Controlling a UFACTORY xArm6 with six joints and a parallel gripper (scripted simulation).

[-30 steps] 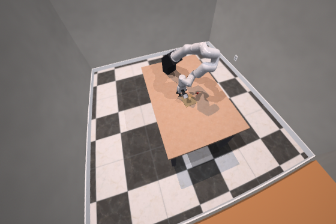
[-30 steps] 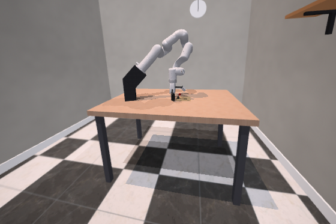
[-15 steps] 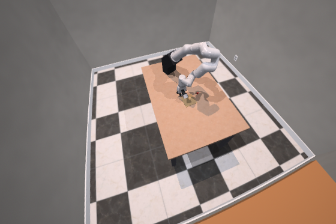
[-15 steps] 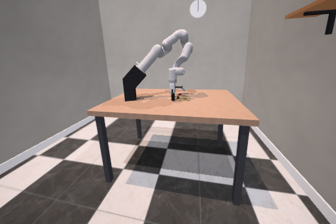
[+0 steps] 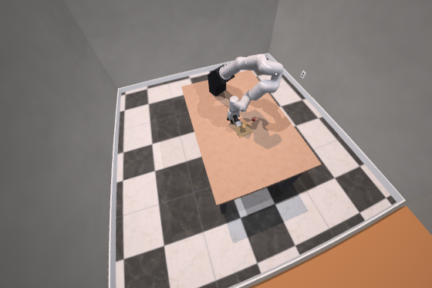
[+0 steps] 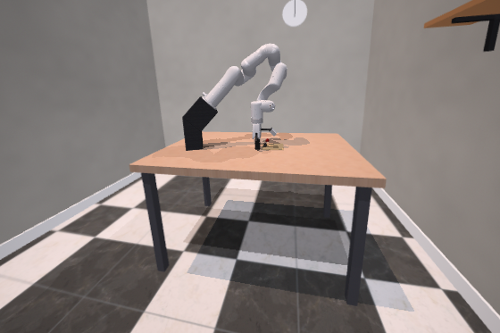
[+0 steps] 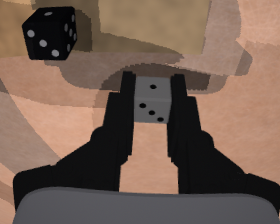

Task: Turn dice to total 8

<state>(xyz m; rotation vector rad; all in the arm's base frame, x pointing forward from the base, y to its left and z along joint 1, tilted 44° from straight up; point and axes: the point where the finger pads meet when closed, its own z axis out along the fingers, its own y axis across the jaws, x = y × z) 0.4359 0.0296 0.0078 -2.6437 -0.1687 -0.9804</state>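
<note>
Now: the tan mat 8 cm ahead of my hand, 7 cm to the left of it and 2 cm below it. From my hand the other things lie so: white die 1 cm below; then red die 19 cm to the left, 1 cm below.
</note>
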